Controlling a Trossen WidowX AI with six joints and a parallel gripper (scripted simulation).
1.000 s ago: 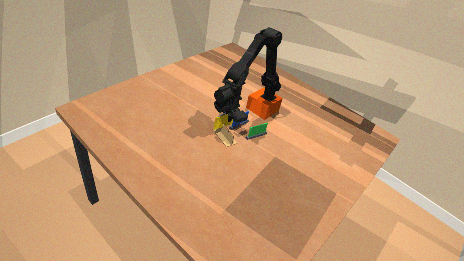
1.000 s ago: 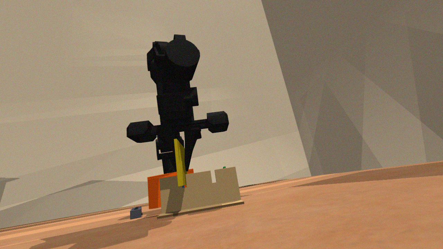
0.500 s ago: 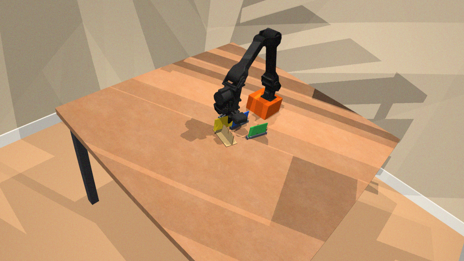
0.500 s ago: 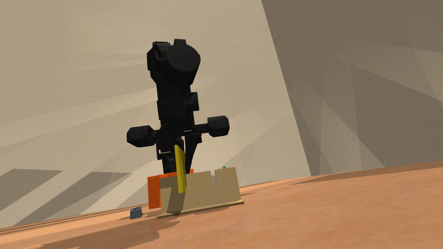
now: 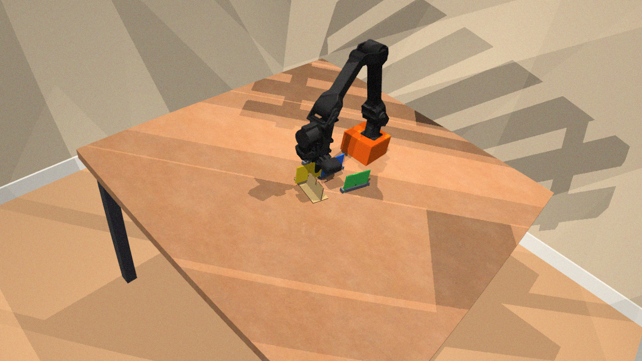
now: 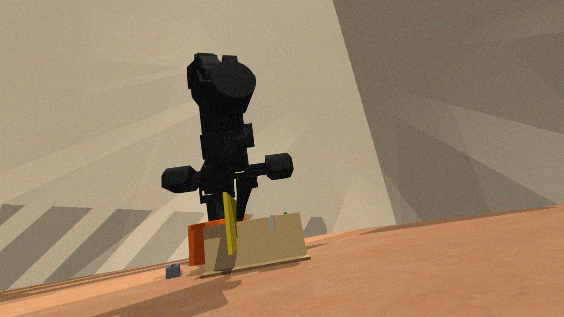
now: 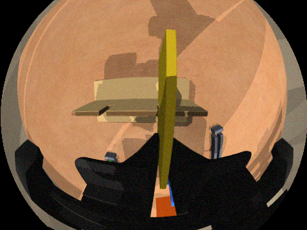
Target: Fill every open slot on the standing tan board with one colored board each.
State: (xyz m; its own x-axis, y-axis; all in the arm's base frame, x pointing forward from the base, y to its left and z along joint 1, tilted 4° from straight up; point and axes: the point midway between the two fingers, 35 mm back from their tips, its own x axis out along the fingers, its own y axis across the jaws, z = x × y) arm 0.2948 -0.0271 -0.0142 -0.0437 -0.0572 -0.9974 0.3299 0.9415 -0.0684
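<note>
The tan board is 3 cm ahead of my gripper tip, 2 cm to the left of it and 2 cm below it. Also, from my gripper tip: blue board 8 cm behind, 2 cm below, 1 cm to the left; green board 12 cm to the left, 9 cm behind, 2 cm below; yellow board 3 cm ahead, 1 cm to the right.
</note>
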